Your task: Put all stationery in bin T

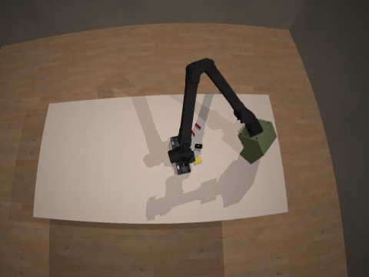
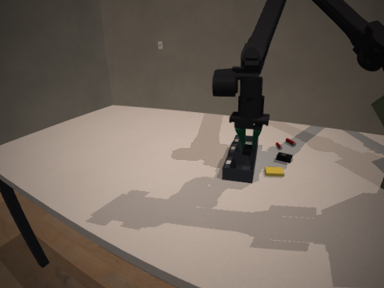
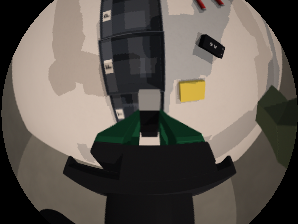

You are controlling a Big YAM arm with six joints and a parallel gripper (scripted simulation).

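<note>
The yellow block is 8 cm behind my hand, 7 cm below it and 1 cm to the left of it. Round my hand: black item (1 cm to the right); then three joined bins (6 cm to the right, 5 cm below, 1 cm ahead).
</note>
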